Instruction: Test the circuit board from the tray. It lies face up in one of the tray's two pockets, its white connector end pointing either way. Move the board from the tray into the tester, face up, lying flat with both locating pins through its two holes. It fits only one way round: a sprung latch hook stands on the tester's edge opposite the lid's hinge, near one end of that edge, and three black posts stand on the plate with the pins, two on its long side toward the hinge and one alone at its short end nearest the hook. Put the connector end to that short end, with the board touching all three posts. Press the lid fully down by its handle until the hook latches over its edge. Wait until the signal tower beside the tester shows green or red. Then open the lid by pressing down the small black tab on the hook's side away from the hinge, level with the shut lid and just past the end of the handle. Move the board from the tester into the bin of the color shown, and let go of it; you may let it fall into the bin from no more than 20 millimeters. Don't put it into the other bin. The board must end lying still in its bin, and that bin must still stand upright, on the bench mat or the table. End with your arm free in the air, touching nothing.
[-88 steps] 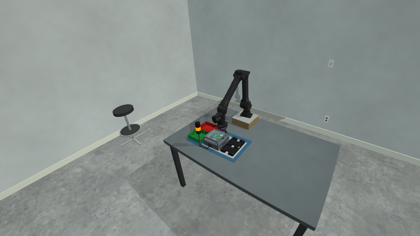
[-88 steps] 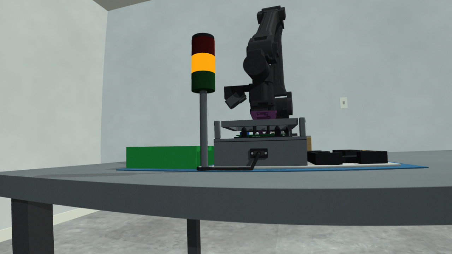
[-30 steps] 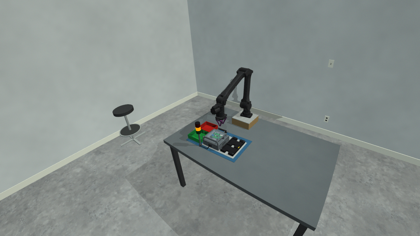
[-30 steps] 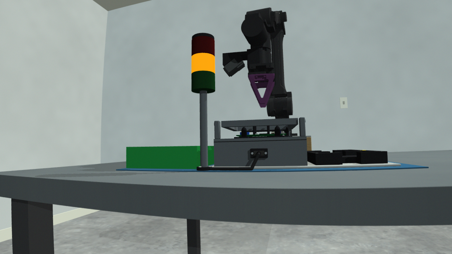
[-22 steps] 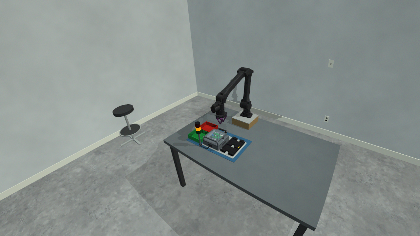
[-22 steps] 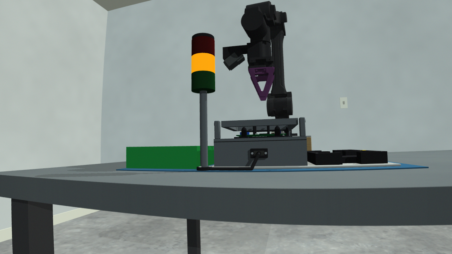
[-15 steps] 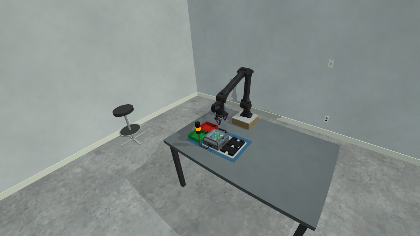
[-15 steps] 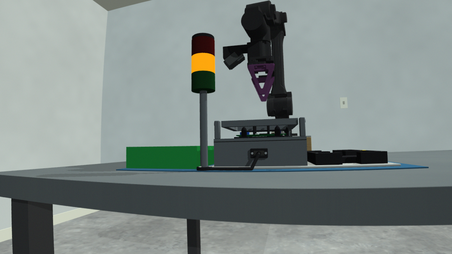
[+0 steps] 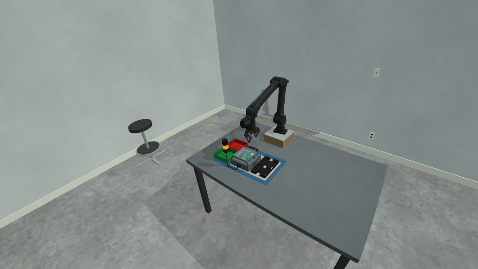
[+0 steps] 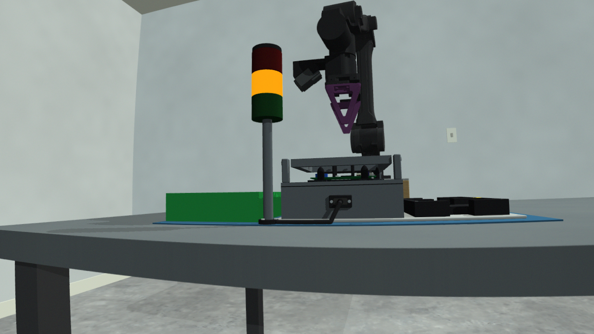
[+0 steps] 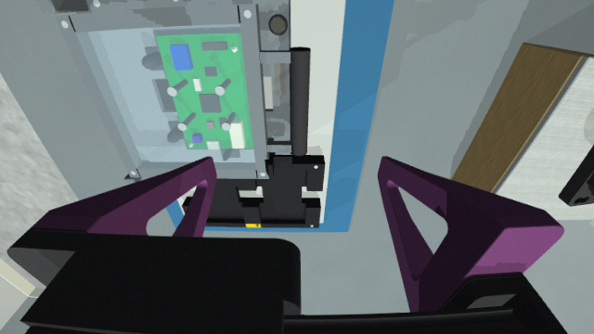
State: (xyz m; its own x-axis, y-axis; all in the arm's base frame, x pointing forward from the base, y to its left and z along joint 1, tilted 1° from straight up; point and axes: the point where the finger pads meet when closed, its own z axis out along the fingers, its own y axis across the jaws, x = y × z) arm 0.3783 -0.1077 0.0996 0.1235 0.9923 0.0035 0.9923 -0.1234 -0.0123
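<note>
My gripper is now 3 cm short of the black latch hook, 5 cm to the right of it and 9 cm above it. Also, from my hand: green circuit board (8 cm ahead, 1 cm to the right, 11 cm below); black tester plate (9 cm ahead, 1 cm to the right, 11 cm below); clear lid (8 cm ahead, 1 cm to the right, 9 cm below).
</note>
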